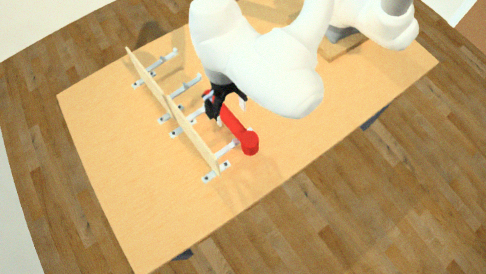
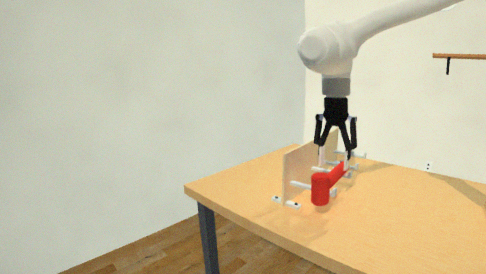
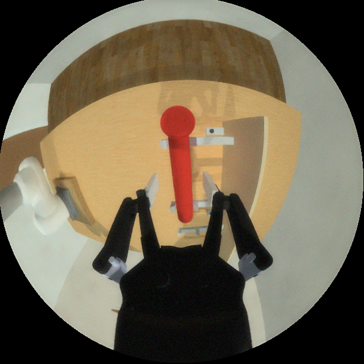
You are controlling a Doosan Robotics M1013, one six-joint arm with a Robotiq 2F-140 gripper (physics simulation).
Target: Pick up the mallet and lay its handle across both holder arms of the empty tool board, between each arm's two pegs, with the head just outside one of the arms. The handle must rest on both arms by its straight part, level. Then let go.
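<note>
The red mallet (image 1: pixel 233 123) (image 2: pixel 320 189) (image 3: pixel 181 175) lies with its handle across both arms of the nearer tool board (image 1: pixel 200 142) (image 2: pixel 295 170) (image 3: pixel 245 165). The handle appears between the pegs at the near arm (image 1: pixel 223 150) (image 2: pixel 301 185) (image 3: pixel 215 141) and the far arm (image 1: pixel 197 114) (image 3: pixel 201 204). It looks about level. The head is just outside the near arm, with its long axis upright. My gripper (image 1: pixel 231 112) (image 2: pixel 334 161) (image 3: pixel 180 178) is open, with a finger on each side of the handle and visible gaps. The exact contact with the arms is partly hidden.
A second upright board (image 1: pixel 145 75) with two arms stands in line beyond the first, on the wooden table (image 1: pixel 120 200) (image 2: pixel 415 215) (image 3: pixel 115 130). The gripper's board-side finger is between the handle and the near board's panel. The robot base stands on a wooden block at the table's far side.
</note>
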